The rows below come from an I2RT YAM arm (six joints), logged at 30 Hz.
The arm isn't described. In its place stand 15 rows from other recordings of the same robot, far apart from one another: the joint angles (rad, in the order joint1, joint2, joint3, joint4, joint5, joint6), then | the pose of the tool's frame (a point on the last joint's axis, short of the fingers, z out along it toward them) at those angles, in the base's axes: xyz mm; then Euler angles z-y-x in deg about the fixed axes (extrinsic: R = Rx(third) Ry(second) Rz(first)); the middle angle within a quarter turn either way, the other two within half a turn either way.
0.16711, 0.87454, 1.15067, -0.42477, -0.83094, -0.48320 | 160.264 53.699 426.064 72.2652 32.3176 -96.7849
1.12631, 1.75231, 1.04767, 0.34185, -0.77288, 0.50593 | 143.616 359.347 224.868 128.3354 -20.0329 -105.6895
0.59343, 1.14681, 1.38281, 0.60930, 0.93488, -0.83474 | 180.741 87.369 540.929 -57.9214 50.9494 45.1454
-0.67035, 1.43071, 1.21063, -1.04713, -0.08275, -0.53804 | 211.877 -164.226 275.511 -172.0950 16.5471 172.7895
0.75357, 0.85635, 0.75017, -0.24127, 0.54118, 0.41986 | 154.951 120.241 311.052 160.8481 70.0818 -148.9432
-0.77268, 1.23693, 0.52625, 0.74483, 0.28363, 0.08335 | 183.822 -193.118 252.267 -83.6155 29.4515 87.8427
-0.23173, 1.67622, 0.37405, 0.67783, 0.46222, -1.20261 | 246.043 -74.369 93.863 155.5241 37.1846 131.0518
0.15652, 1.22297, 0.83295, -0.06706, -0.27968, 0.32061 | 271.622 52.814 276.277 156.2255 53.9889 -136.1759
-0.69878, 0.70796, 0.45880, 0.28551, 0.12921, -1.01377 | 135.552 -119.882 286.882 -145.9212 42.5207 87.1973
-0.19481, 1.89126, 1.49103, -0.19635, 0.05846, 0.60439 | 434.016 -87.757 262.319 -121.7832 53.0268 158.8313
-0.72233, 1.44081, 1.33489, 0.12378, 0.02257, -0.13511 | 258.553 -228.907 410.993 -96.6089 47.3103 88.4911
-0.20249, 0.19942, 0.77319, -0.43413, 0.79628, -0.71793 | 26.584 -31.434 362.943 -121.8496 32.3214 83.3854
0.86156, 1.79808, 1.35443, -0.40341, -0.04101, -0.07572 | 258.794 303.796 237.635 117.8297 23.5644 -144.7677
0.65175, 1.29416, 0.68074, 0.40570, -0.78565, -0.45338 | 207.176 189.741 255.036 73.5303 6.9452 -98.4454
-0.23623, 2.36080, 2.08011, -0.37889, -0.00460, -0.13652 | 531.046 -127.667 221.937 -166.6705 50.2974 163.5893
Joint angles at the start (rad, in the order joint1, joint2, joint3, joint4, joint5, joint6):
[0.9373 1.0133 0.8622 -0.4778 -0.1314 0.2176]
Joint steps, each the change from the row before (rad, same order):
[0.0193 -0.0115 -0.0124 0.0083 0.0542 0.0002]
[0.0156 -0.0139 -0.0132 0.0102 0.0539 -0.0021]
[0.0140 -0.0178 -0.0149 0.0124 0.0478 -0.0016]
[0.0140 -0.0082 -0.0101 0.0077 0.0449 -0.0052]
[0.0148 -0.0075 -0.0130 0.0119 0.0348 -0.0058]
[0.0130 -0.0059 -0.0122 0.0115 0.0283 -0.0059]
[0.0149 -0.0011 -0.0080 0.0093 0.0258 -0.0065]
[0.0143 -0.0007 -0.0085 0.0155 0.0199 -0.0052]
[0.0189 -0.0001 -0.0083 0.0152 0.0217 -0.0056]
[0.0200 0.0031 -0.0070 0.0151 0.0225 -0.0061]
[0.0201 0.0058 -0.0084 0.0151 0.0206 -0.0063]
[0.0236 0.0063 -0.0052 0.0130 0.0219 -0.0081]
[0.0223 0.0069 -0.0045 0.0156 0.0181 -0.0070]
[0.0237 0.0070 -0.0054 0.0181 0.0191 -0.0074]
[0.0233 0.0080 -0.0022 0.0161 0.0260 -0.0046]
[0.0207 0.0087 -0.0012 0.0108 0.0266 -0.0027]
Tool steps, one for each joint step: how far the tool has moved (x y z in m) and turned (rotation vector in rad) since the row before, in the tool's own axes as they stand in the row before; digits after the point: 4 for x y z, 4 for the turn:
[0.0027 0.0018 -0.0005 0.0363 -0.0144 -0.0118]
[0.0024 0.0011 -0.0013 0.0380 -0.0190 -0.0117]
[0.0024 0.0008 -0.0022 0.0322 -0.0227 -0.0095]
[0.0020 0.0009 -0.0006 0.0313 -0.0130 -0.0127]
[0.0026 0.0014 -0.0001 0.0205 -0.0115 -0.0134]
[0.0024 0.0013 0.0002 0.0159 -0.0094 -0.0124]
[0.0018 0.0020 0.0006 0.0124 -0.0061 -0.0142]
[0.0013 0.0022 0.0007 0.0061 -0.0102 -0.0115]
[0.0015 0.0031 0.0006 0.0040 -0.0097 -0.0142]
[0.0014 0.0035 0.0010 0.0042 -0.0080 -0.0154]
[0.0021 0.0037 0.0017 0.0029 -0.0039 -0.0164]
[0.0014 0.0045 0.0011 0.0011 -0.0048 -0.0197]
[0.0009 0.0045 0.0011 -0.0020 -0.0070 -0.0171]
[0.0010 0.0049 0.0010 -0.0025 -0.0087 -0.0175]
[0.0002 0.0047 0.0007 0.0046 -0.0101 -0.0142]
[0.0005 0.0041 0.0008 0.0081 -0.0056 -0.0124]

